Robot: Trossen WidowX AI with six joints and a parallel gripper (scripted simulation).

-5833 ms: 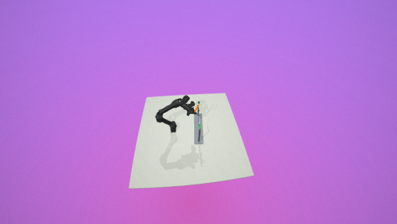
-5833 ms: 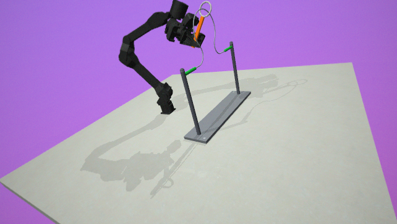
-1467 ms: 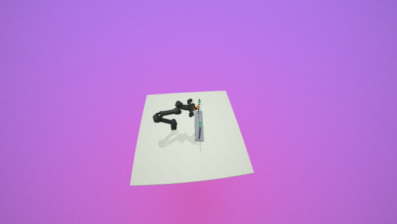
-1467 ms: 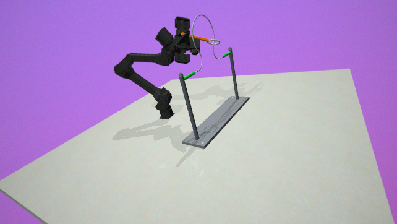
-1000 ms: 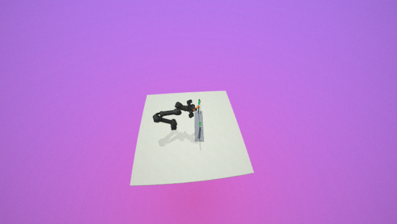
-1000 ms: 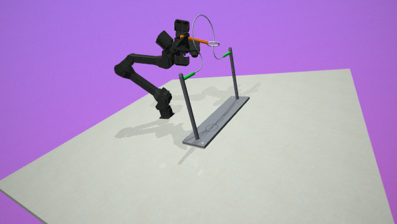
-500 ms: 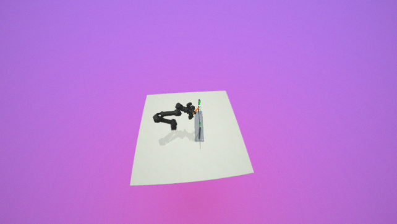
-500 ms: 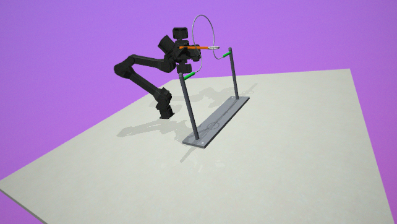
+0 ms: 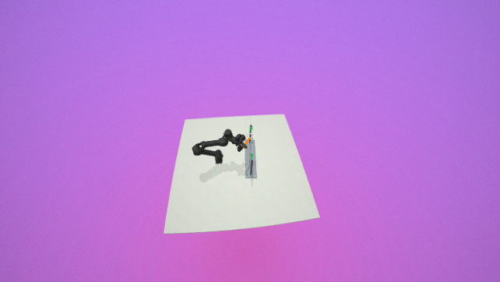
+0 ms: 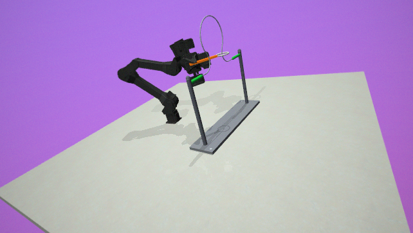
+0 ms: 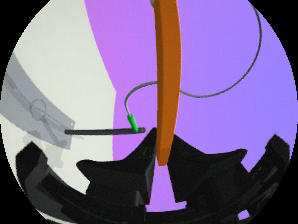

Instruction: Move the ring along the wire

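Now: the ring with orange handle 3 cm ahead of my gripper tip and 9 cm to the left of it.
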